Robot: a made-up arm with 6 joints. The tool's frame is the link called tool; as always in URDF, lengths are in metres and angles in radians. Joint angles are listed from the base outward. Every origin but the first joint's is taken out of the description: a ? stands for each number. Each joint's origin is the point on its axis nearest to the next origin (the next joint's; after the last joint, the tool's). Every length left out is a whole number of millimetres.
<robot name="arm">
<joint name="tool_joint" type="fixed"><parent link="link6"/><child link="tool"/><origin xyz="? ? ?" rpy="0 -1.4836 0"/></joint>
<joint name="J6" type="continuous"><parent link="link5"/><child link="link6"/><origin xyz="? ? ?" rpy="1.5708 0 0"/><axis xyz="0 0 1"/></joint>
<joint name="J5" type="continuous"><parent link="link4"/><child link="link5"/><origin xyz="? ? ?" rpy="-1.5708 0 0"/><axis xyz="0 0 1"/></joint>
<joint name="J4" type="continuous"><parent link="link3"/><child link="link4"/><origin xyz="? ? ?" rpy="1.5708 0 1.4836"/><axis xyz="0 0 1"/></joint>
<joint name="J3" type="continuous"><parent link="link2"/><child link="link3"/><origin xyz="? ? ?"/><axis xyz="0 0 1"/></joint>
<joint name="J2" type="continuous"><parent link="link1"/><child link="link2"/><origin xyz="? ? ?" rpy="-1.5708 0 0"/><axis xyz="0 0 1"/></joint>
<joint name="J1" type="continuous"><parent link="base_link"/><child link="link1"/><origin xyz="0.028 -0.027 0.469"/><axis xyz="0 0 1"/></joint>
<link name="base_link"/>
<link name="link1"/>
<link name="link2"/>
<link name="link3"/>
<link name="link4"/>
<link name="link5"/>
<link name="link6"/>
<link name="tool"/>
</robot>
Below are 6 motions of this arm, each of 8 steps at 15 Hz.
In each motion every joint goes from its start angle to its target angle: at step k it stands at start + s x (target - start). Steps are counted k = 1, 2, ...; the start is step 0. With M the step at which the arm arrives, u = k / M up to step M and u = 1 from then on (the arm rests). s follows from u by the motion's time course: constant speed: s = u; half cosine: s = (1 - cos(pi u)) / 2; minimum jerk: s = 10 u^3 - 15 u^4 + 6 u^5.
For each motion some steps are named. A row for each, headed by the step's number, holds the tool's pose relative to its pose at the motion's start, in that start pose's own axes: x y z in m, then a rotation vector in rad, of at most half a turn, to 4 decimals.
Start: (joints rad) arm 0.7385 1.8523 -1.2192 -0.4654 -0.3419 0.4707
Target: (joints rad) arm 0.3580 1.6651 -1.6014 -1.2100 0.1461 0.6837
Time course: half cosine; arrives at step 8
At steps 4, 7, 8:
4: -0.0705 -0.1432 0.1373 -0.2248 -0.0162 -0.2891
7: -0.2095 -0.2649 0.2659 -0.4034 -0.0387 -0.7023
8: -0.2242 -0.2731 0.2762 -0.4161 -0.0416 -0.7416

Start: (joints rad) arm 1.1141 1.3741 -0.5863 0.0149 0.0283 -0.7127
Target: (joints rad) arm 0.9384 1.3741 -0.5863 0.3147 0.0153 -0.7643
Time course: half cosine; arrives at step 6
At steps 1, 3, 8:
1: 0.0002 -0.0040 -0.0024 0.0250 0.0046 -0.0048
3: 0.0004 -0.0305 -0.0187 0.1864 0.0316 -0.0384
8: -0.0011 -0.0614 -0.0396 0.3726 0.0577 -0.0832

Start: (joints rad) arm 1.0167 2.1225 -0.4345 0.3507 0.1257 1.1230
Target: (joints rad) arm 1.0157 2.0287 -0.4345 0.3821 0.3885 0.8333
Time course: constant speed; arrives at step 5
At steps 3, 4, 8:
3: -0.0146 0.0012 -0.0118 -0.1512 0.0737 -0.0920
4: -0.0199 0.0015 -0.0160 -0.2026 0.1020 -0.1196
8: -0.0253 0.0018 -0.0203 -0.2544 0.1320 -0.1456

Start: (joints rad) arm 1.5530 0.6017 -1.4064 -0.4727 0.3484 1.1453
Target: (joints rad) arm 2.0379 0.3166 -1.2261 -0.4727 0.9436 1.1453
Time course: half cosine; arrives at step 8
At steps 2, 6, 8:
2: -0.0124 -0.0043 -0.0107 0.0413 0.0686 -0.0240
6: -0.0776 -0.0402 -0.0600 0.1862 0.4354 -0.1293
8: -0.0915 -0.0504 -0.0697 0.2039 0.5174 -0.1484

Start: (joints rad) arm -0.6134 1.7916 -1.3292 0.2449 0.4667 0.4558
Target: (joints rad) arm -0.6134 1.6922 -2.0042 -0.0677 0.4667 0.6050
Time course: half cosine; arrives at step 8
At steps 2, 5, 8:
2: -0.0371 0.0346 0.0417 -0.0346 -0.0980 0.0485
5: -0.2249 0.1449 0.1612 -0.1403 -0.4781 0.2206
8: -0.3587 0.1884 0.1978 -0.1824 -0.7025 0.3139

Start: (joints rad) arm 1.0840 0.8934 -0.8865 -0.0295 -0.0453 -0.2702
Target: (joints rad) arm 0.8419 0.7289 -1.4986 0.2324 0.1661 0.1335
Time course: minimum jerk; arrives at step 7
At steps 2, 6, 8:
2: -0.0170 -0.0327 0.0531 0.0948 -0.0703 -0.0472
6: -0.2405 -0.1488 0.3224 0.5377 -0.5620 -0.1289
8: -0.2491 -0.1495 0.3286 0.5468 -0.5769 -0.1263

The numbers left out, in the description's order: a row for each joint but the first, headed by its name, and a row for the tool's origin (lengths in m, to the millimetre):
tool: -0.024 -0.001 0
J6: 0.021 -0.152 0
J5: 0.028 0.019 0
J4: 0.449 -0.1 0
J3: -0.312 -0.035 0
J2: 0.001 -0.035 0

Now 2 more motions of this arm.
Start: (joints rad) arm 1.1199 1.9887 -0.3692 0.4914 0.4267 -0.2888
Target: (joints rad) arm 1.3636 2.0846 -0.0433 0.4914 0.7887 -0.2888
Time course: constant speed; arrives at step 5
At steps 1, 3, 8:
1: 0.0224 -0.0015 -0.0518 -0.0245 0.1570 -0.0156
3: 0.0458 -0.0165 -0.1574 -0.0542 0.4687 -0.0617
8: 0.0410 -0.0437 -0.2588 -0.0546 0.7752 -0.1260

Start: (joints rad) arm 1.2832 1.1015 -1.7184 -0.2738 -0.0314 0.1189
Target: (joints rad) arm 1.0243 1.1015 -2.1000 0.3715 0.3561 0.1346
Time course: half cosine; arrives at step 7
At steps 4, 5, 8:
4: -0.0304 -0.0428 0.1059 0.3029 -0.0019 -0.0757
5: -0.0457 -0.0444 0.1416 0.3921 -0.0096 -0.0612
8: -0.0620 -0.0401 0.1751 0.4679 -0.0177 -0.0305

